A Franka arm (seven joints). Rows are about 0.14 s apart.
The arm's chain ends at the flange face. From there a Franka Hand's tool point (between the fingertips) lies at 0.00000 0.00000 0.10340 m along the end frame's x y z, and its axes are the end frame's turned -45 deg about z.
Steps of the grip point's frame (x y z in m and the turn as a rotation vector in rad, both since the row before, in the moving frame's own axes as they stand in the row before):
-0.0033 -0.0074 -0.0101 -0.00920 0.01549 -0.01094
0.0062 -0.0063 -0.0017 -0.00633 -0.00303 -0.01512
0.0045 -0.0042 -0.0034 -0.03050 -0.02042 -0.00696
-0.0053 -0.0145 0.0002 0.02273 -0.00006 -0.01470
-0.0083 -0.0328 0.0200 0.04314 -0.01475 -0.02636
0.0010 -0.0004 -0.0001 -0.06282 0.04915 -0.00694
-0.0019 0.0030 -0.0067 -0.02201 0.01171 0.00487
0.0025 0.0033 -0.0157 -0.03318 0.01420 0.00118
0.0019 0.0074 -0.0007 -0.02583 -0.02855 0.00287
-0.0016 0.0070 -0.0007 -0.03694 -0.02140 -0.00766
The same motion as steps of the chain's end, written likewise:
-0.0094 -0.0024 -0.0101 0.00445 0.01746 -0.01094
-0.0003 -0.0095 -0.0017 -0.00662 0.00233 -0.01512
-0.0005 -0.0099 -0.0033 -0.03601 0.00713 -0.00696
-0.0123 -0.0049 0.0002 0.01603 -0.01611 -0.01470
-0.0248 -0.0153 0.0201 0.02007 -0.04093 -0.02636
-0.0078 -0.0020 0.0002 -0.00967 0.07917 -0.00694
-0.0017 0.0027 -0.0067 -0.00728 0.02384 0.00487
0.0006 -0.0008 -0.0156 -0.01342 0.03350 0.00118
0.0068 -0.0001 -0.0006 -0.03845 -0.00192 0.00287
0.0027 0.0018 -0.0006 -0.04125 0.01099 -0.00766

